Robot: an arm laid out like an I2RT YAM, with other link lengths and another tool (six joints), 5 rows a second.
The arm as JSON. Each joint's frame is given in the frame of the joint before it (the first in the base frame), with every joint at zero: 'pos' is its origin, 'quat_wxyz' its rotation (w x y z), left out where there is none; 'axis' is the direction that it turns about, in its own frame. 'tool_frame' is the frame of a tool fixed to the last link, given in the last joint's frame.
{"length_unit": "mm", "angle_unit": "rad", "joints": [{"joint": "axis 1", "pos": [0.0, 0.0, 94.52], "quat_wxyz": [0.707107, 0.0, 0.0, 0.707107], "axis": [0.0, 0.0, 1.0]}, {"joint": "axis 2", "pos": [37.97, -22.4, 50.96], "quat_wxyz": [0.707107, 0.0, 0.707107, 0.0], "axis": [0.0, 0.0, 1.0]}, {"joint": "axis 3", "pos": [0.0, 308.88, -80.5], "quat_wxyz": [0.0, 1.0, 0.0, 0.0], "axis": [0.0, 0.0, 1.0]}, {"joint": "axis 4", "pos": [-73.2, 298.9, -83.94], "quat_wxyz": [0.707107, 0.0, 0.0, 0.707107], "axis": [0.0, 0.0, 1.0]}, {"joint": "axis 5", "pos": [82.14, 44.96, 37.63], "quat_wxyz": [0.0, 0.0, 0.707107, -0.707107], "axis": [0.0, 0.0, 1.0]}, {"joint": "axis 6", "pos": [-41.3, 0.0, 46.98], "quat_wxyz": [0.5, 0.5, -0.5, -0.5], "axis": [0.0, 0.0, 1.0]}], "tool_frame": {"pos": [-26.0, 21.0, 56.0], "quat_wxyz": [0.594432, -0.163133, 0.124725, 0.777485]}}
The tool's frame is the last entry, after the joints.
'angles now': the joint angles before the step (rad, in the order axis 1, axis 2, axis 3, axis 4, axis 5, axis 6). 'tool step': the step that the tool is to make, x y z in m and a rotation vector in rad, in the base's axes. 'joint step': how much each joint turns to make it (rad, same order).
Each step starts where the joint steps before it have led.
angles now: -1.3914, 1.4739, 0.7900, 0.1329, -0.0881, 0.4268
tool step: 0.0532, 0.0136, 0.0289, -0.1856, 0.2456, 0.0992
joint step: 0.1863, -0.0509, 0.0262, 0.0402, 0.2115, -0.2115
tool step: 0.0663, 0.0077, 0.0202, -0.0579, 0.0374, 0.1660
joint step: 0.1497, 0.0542, 0.0983, 0.0000, 0.0084, -0.0606
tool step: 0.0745, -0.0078, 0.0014, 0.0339, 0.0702, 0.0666
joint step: 0.1406, 0.1670, 0.2077, -0.1067, 0.0837, -0.0060
